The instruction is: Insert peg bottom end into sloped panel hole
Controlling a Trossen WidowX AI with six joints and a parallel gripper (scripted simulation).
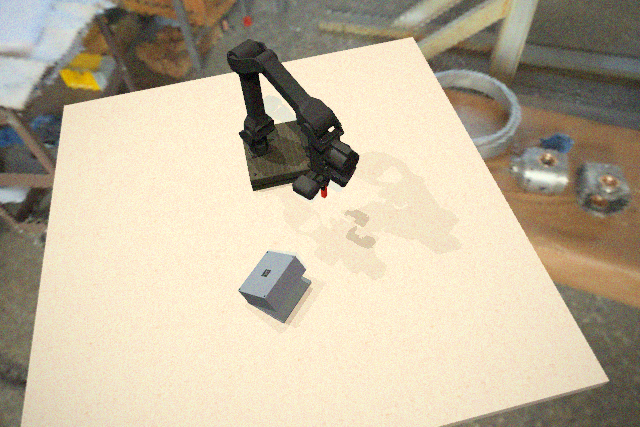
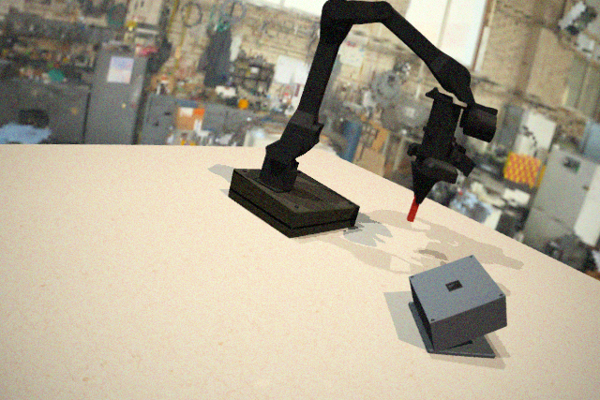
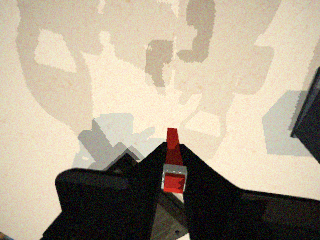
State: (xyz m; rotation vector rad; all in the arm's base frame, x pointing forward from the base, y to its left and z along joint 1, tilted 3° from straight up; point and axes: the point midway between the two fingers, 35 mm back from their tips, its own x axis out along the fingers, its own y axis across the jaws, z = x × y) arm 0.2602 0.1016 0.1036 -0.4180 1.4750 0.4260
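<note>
Now: gripper tip 22 cm to the left of the grey sloped panel, 17 cm short of it and 6 cm above it. The rest, counted from my gripper tip: grey foot plate: 21 cm to the right, 18 cm ahead, 11 cm below; then red square peg: 2 cm above.
</note>
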